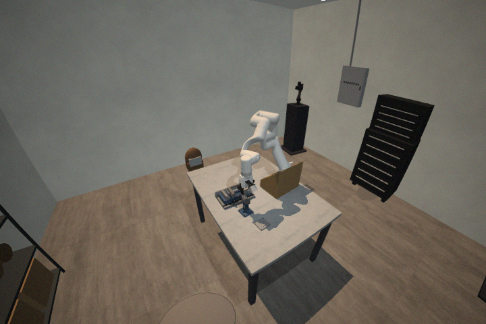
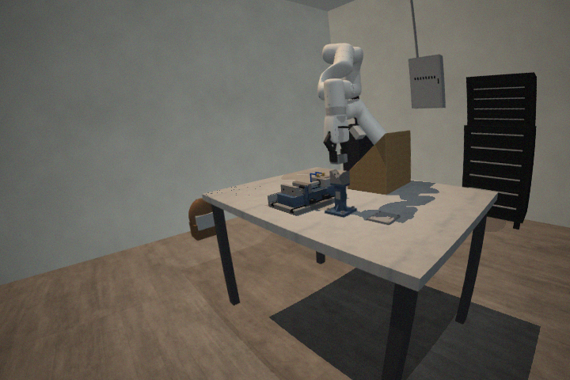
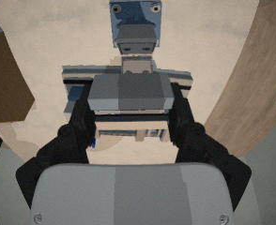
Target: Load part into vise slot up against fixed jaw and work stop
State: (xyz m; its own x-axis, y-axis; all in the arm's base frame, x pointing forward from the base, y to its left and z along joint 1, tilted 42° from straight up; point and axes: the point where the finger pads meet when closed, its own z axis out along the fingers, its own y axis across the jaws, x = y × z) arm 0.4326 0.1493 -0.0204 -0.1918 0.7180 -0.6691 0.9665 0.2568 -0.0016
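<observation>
My gripper is now 5 cm short of the moving jaw, 19 cm to the left of it and 14 cm above it. Round my hand: air cylinder rod: 19 cm to the right, 14 cm below; then work stop: 8 cm ahead, 14 cm to the right, 13 cm below; then part: right at my hand.
</observation>
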